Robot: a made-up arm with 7 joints. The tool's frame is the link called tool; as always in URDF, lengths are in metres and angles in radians. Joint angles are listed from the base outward. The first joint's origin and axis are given. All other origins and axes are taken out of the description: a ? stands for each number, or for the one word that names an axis. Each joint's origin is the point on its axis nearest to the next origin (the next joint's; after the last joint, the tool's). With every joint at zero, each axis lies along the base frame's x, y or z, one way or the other. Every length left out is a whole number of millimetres.
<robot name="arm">
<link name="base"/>
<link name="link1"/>
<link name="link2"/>
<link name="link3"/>
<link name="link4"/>
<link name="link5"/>
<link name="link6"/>
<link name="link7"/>
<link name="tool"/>
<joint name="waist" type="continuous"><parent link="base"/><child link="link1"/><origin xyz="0.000 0.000 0.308" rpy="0.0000 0.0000 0.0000"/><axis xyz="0 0 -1"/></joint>
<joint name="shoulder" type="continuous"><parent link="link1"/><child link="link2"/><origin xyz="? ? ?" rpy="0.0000 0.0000 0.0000"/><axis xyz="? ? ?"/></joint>
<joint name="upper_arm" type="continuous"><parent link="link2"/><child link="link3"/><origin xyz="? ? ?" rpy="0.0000 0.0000 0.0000"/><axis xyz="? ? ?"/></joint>
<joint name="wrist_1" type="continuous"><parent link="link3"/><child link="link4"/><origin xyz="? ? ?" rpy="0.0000 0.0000 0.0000"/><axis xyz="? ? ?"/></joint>
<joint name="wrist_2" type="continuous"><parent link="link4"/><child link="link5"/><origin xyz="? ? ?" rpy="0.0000 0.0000 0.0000"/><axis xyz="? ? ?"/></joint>
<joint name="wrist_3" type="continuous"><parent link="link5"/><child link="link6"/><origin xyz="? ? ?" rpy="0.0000 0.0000 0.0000"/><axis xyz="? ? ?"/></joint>
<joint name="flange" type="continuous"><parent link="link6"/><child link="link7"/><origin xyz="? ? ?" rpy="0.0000 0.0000 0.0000"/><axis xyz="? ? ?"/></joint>
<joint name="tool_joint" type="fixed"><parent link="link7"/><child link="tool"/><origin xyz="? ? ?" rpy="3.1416 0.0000 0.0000"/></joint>
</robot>
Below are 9 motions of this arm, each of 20 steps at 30 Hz.
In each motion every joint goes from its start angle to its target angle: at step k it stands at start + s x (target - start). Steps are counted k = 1, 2, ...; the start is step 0. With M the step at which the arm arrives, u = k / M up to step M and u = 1 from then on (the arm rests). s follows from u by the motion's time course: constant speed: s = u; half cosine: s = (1 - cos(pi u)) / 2; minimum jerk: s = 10 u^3 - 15 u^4 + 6 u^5.
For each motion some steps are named. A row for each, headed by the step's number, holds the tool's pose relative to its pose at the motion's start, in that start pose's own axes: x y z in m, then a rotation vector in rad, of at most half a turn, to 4 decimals.
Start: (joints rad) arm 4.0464 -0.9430 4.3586 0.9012 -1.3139 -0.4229 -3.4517
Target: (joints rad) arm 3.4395 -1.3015 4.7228 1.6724 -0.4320 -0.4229 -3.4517
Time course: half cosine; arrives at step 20
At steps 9, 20:
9: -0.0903 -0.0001 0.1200 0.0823 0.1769 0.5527
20: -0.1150 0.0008 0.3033 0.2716 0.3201 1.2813

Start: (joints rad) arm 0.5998 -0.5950 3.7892 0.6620 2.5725 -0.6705 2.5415
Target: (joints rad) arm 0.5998 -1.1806 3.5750 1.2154 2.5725 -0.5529 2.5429
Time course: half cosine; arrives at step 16
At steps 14, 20:
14: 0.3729 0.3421 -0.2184 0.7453 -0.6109 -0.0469
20: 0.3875 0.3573 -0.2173 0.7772 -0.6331 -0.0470

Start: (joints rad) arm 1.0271 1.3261 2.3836 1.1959 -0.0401 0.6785 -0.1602
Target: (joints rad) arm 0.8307 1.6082 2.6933 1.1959 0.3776 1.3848 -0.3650
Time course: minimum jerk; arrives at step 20
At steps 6, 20:
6: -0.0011 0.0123 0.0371 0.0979 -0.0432 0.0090
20: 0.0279 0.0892 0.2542 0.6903 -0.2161 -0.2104

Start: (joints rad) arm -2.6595 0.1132 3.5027 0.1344 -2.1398 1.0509 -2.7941
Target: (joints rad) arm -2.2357 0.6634 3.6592 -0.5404 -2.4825 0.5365 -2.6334
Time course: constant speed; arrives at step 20
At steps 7, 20:
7: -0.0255 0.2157 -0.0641 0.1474 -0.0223 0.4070
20: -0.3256 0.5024 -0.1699 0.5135 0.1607 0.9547

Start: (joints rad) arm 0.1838 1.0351 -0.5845 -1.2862 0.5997 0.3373 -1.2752
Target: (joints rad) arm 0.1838 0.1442 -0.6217 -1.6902 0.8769 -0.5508 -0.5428
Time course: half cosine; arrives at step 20
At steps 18, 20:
18: -0.3582 -0.4663 0.1644 -0.8022 1.6475 0.2895
20: -0.3666 -0.4709 0.1739 -0.7941 1.6994 0.2916

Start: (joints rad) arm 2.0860 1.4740 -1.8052 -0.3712 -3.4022 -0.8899 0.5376
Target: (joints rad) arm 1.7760 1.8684 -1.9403 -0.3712 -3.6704 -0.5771 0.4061
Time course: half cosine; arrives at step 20
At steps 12, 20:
12: -0.1770 -0.1939 0.0253 -0.2136 -0.1032 -0.4228
20: -0.2759 -0.2819 0.0713 -0.3707 -0.1723 -0.6089

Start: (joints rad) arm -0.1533 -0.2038 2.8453 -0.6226 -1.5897 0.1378 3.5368
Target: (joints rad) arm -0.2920 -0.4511 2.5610 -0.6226 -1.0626 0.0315 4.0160
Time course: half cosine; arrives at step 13
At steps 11, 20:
11: 0.0111 -0.1996 0.1157 -0.4382 -0.0810 0.6276
20: 0.0099 -0.2107 0.1248 -0.4669 -0.0745 0.6658

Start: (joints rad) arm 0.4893 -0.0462 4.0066 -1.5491 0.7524 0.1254 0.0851
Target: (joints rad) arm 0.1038 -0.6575 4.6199 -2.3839 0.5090 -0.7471 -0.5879
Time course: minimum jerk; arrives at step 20
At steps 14, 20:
14: -0.3006 0.0779 0.2067 0.2905 1.2766 -1.1564
20: -0.3310 0.1168 0.2533 0.4069 1.5855 -1.2934

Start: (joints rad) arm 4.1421 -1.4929 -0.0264 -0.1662 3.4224 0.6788 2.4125
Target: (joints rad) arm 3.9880 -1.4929 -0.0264 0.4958 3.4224 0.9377 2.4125
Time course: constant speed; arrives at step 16
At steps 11, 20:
11: 0.0535 0.1032 0.1186 0.1853 -0.2174 -0.0269
20: 0.0644 0.1358 0.1853 0.2779 -0.3072 -0.0512

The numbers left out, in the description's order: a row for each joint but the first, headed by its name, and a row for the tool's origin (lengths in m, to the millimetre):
shoulder: xyz 0.000 -0.014 0.000, axis 0 1 0
upper_arm: xyz 0.000 0.000 0.486, axis 0 0 -1
wrist_1: xyz 0.000 -0.014 0.000, axis 0 1 0
wrist_2: xyz 0.000 0.000 0.285, axis 0 0 -1
wrist_3: xyz 0.000 0.000 0.000, axis 0 1 0
flange: xyz 0.000 0.000 0.079, axis 0 0 -1
tool: xyz 0.000 0.000 0.000

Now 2 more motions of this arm.
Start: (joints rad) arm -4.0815 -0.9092 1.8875 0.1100 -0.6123 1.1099 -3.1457
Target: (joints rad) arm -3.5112 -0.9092 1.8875 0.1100 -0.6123 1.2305 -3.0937
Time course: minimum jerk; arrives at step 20
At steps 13, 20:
13: 0.0738 0.0854 0.2489 -0.2057 -0.2510 0.2118
20: 0.0756 0.1227 0.3244 -0.2739 -0.3271 0.2725

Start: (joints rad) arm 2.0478 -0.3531 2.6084 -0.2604 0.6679 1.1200 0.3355
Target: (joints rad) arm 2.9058 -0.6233 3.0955 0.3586 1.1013 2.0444 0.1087
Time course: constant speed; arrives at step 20
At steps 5, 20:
5: 0.0840 0.0341 -0.0584 0.2558 -0.4884 0.1714
20: 0.3389 0.2981 -0.0017 1.4302 -1.9212 0.0597

